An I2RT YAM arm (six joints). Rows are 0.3 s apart.
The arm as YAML. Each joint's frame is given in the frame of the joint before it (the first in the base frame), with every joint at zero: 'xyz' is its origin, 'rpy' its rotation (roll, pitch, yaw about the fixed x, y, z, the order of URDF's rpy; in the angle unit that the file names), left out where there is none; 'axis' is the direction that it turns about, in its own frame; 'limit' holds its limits. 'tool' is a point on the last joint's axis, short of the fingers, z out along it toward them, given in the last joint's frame.
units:
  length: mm
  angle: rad
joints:
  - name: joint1
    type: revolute
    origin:
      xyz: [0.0, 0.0, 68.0]
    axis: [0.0, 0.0, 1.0]
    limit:
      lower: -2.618
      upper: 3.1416
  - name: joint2
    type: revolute
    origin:
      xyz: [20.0, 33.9, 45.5]
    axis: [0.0, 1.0, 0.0]
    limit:
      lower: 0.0
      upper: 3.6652
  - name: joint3
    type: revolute
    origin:
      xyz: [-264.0, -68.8, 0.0]
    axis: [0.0, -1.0, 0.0]
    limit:
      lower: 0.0
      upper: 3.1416
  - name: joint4
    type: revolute
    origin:
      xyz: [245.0, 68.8, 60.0]
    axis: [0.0, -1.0, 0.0]
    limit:
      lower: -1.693
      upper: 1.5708
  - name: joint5
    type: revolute
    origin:
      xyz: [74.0, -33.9, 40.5]
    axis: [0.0, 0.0, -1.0]
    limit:
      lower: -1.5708
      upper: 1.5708
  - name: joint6
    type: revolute
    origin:
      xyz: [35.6, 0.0, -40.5]
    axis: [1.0, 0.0, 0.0]
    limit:
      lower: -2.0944
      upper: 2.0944
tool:
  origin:
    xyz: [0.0, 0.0, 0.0]
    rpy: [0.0, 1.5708, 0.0]
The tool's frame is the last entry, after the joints.
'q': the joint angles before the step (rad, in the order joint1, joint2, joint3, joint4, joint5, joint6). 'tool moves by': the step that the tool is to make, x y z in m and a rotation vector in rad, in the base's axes. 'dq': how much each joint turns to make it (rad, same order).
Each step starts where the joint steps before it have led.
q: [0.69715, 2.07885, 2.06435, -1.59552, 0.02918, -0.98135]
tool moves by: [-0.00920, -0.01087, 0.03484, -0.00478, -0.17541, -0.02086]
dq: [0.00459, -0.09154, 0.00461, 0.03317, 0.11712, 0.02252]
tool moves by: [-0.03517, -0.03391, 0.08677, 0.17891, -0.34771, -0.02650]
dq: [-0.00003, -0.24378, 0.00338, 0.13394, 0.09116, 0.00113]
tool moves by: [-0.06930, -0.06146, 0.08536, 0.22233, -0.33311, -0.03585]
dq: [-0.00113, -0.29184, 0.00535, 0.10108, 0.05647, -0.00076]
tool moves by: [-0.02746, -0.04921, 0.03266, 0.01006, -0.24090, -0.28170]
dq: [-0.06294, -0.12699, 0.00500, 0.06025, 0.26016, 0.00916]
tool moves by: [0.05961, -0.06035, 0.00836, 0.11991, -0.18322, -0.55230]
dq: [-0.37997, 0.07019, 0.00000, 0.21325, 0.14533, 0.12245]
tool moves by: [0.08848, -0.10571, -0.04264, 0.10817, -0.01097, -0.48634]
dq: [-0.41312, 0.22162, 0.00075, 0.12742, 0.02482, 0.16785]
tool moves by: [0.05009, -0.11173, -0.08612, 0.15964, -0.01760, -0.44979]
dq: [-0.25637, 0.25710, -0.00002, 0.00039, 0.07513, 0.32996]
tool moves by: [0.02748, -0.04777, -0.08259, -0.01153, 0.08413, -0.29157]
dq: [-0.06407, 0.20756, 0.00007, -0.03628, 0.18769, 0.22012]
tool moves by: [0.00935, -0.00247, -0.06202, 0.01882, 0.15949, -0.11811]
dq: [0.00877, 0.13384, -0.00048, -0.16855, 0.10643, 0.17585]
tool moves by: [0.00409, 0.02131, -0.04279, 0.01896, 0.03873, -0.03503]
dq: [0.04693, 0.04581, -0.08160, -0.07442, 0.01641, 0.17780]
